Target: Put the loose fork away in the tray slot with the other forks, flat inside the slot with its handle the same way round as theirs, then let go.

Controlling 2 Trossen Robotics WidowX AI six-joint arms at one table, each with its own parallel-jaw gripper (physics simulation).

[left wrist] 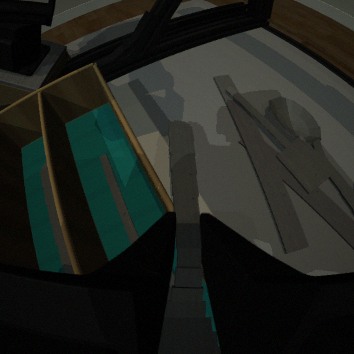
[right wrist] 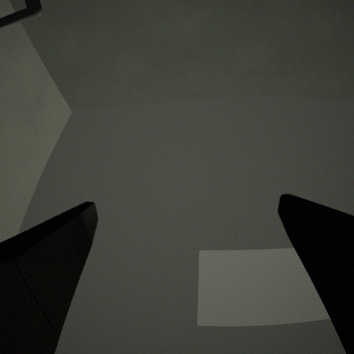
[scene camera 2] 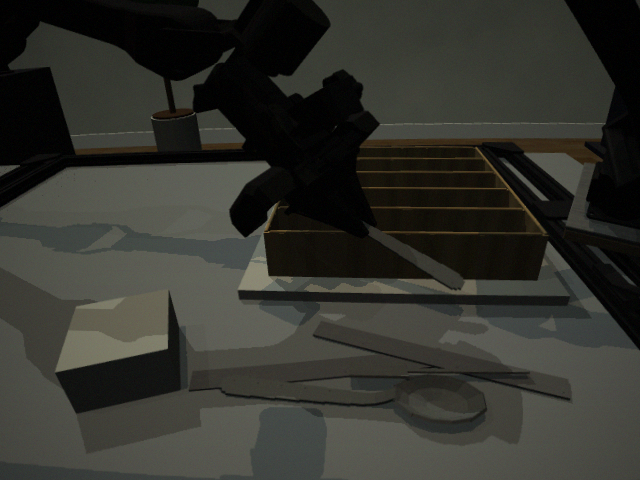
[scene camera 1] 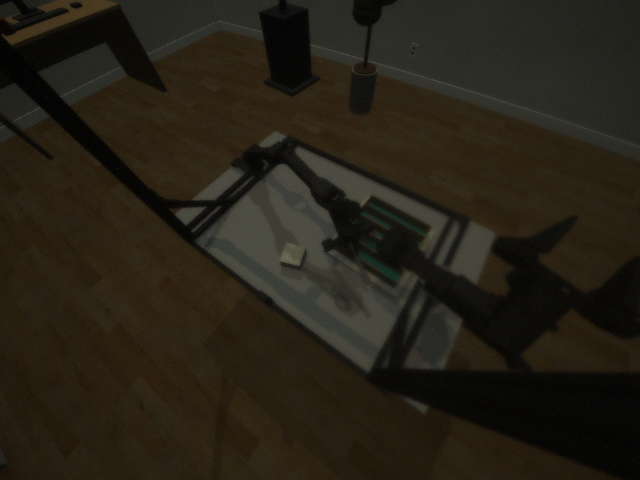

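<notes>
My left gripper (scene camera 1: 356, 253) (scene camera 2: 367, 228) (left wrist: 186, 220) is shut on the fork (scene camera 2: 418, 258) (left wrist: 184, 165). The handle slants down past the fingertips, in front of the tray's near wall in scene camera 2; the tines are hidden. The wooden tray (scene camera 2: 491, 258) (left wrist: 134, 140) has several parallel slots with green floors. In the left wrist view one grey handle (left wrist: 117, 195) lies in the edge slot and another (left wrist: 50, 210) in the slot beside it; which are forks I cannot tell. My right gripper (right wrist: 189, 207) is open and empty.
The tray stands on a pale board (scene camera 2: 255, 288). In front of it lie a flat grey strip (scene camera 2: 491, 365) (left wrist: 265, 190), a spoon (scene camera 2: 439, 397) (left wrist: 295, 120) and a square-headed utensil (left wrist: 306, 165), close together. A pale block (scene camera 1: 293, 255) (scene camera 2: 118, 330) stands left of them in scene camera 2.
</notes>
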